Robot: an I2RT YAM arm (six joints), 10 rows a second.
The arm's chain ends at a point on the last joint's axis. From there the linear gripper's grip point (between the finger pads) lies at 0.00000 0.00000 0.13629 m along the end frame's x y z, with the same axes.
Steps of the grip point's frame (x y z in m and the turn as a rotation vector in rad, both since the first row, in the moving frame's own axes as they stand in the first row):
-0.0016, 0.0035, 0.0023, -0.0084, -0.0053, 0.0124
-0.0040, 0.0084, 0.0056, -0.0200, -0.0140, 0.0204
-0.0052, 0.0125, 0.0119, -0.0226, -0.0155, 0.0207
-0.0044, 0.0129, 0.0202, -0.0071, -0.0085, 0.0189
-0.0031, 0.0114, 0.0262, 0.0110, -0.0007, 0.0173
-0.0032, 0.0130, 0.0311, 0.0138, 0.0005, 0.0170
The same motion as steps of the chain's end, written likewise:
-0.0009, 0.0024, 0.0023, -0.0084, -0.0053, 0.0124
-0.0021, 0.0057, 0.0056, -0.0200, -0.0140, 0.0204
-0.0031, 0.0094, 0.0120, -0.0226, -0.0155, 0.0207
-0.0032, 0.0119, 0.0202, -0.0071, -0.0085, 0.0189
-0.0030, 0.0129, 0.0262, 0.0110, -0.0007, 0.0173
-0.0033, 0.0149, 0.0311, 0.0138, 0.0005, 0.0170

